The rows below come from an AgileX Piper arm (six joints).
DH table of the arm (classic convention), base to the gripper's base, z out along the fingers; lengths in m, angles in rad. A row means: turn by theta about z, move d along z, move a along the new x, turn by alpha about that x. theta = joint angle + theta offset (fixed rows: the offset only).
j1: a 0, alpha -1.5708, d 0.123, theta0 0
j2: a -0.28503, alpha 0, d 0, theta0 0.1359
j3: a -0.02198, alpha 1.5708, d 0, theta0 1.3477
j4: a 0, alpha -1.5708, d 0.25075, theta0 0
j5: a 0, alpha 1.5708, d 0, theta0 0
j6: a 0, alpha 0, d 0.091, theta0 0
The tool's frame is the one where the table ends.
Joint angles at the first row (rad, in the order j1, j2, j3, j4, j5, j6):
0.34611 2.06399 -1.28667 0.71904 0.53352 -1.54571
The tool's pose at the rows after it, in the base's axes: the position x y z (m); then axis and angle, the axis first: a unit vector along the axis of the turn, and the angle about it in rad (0 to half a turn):
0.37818 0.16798 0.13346 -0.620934 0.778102 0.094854 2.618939
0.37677 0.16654 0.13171 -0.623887 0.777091 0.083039 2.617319
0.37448 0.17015 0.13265 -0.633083 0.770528 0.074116 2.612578
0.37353 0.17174 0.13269 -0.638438 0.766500 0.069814 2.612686
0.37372 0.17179 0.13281 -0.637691 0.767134 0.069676 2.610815
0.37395 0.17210 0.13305 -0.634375 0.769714 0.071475 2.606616
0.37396 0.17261 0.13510 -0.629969 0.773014 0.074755 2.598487
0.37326 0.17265 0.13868 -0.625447 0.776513 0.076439 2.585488
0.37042 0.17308 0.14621 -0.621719 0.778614 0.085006 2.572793
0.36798 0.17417 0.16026 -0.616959 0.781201 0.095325 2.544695
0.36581 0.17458 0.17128 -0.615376 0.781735 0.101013 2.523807
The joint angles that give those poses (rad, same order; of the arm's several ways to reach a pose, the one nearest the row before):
0.34610 2.06398 -1.28668 0.69504 0.53536 -1.54570
0.34835 2.05961 -1.27168 0.68012 0.50985 -1.54574
0.36192 2.05350 -1.26531 0.66376 0.49305 -1.54570
0.36797 2.05210 -1.26352 0.65290 0.48716 -1.54567
0.36796 2.05209 -1.26367 0.65485 0.48542 -1.54573
0.36796 2.05209 -1.26369 0.66433 0.48320 -1.54571
0.36797 2.04779 -1.26369 0.67849 0.48319 -1.54572
0.36795 2.03713 -1.25878 0.69449 0.47879 -1.54777
0.36797 2.01499 -1.25184 0.71695 0.49203 -1.55171
0.36797 1.98107 -1.25185 0.74407 0.51099 -1.55171
0.36796 1.95399 -1.25185 0.75725 0.52457 -1.54997

